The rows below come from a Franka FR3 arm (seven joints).
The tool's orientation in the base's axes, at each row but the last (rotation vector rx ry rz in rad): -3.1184 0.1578 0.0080; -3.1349 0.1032 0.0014; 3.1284 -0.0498 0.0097; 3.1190 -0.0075 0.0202; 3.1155 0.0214 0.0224; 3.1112 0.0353 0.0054; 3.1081 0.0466 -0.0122; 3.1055 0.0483 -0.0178; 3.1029 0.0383 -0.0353
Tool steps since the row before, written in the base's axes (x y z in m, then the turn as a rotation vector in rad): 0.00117 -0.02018 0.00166 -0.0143 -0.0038 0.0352; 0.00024 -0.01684 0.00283 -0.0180 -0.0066 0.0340; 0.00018 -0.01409 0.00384 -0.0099 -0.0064 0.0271; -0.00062 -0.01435 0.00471 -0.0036 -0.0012 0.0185; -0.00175 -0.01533 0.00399 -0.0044 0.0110 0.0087; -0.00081 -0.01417 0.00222 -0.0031 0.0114 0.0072; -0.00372 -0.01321 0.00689 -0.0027 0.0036 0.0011; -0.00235 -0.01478 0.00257 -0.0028 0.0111 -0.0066; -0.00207 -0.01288 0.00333 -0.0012 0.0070 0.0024
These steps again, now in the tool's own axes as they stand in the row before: 0.00319 0.01992 -0.00206 -0.0141 0.0046 -0.0352; 0.00134 0.01677 -0.00291 -0.0176 0.0076 -0.0340; 0.00065 0.01412 -0.00366 -0.0095 0.0071 -0.0271; -0.00049 0.01446 -0.00439 -0.0034 0.0016 -0.0185; -0.00191 0.01540 -0.00362 -0.0041 -0.0108 -0.0090; -0.00113 0.01421 -0.00179 -0.0028 -0.0112 -0.0076; -0.00417 0.01331 -0.00642 -0.0026 -0.0036 -0.0012; -0.00284 0.01478 -0.00201 -0.0024 -0.0114 0.0062; -0.00246 0.01294 -0.00278 -0.0011 -0.0069 -0.0026
